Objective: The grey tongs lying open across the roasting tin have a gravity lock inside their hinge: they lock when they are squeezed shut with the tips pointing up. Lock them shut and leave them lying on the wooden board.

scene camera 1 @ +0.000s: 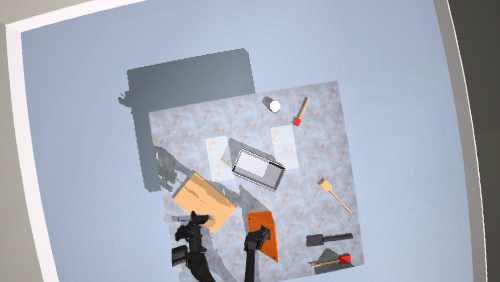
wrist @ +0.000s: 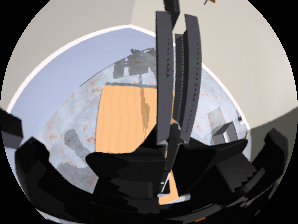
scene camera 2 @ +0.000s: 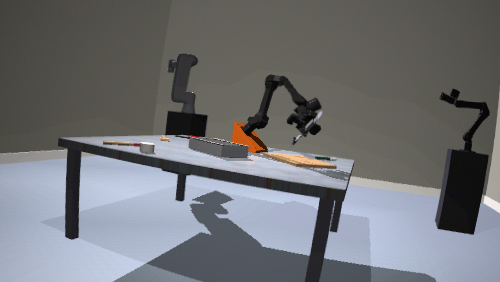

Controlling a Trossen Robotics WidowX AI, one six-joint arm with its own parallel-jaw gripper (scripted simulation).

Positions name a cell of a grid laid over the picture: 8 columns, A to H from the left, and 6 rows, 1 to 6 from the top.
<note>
In view: my gripper (wrist: E4), a wooden board (wrist: D4) and a dark roasting tin (scene camera 2: D4).
</note>
